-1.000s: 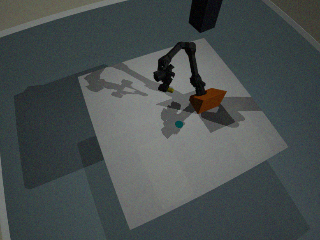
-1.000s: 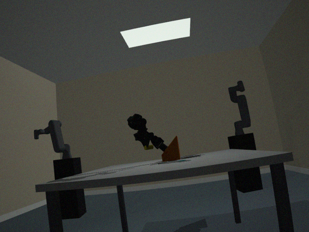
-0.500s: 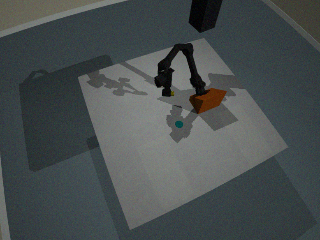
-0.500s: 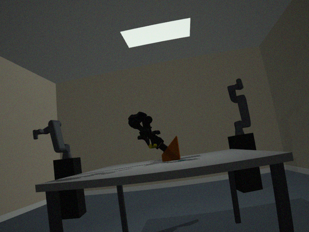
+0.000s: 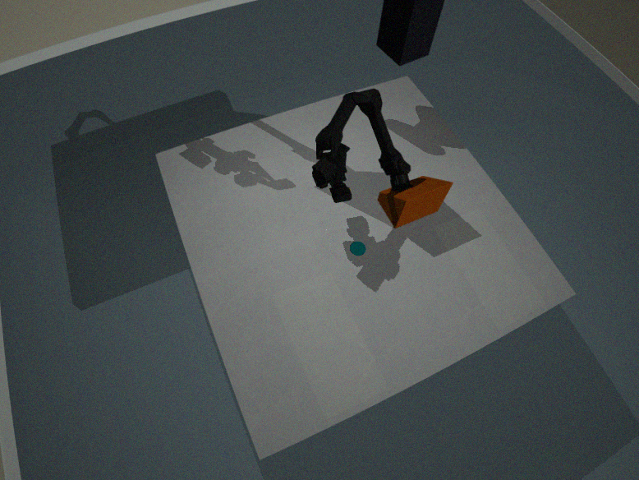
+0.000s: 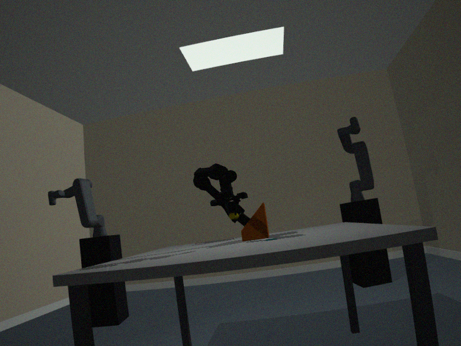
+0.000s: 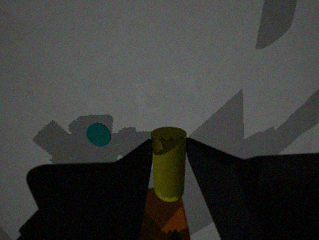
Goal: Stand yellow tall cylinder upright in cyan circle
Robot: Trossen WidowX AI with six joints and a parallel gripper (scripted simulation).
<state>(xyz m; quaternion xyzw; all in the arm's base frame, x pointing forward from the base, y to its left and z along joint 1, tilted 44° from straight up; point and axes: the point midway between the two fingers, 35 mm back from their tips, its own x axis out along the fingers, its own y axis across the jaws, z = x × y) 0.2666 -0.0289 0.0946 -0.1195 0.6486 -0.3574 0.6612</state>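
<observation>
My gripper tip is 20 mm past the yellow cylinder and 10 mm to the right of it. Also, from my gripper tip: cyan circle 180 mm to the left, 140 mm below.
</observation>
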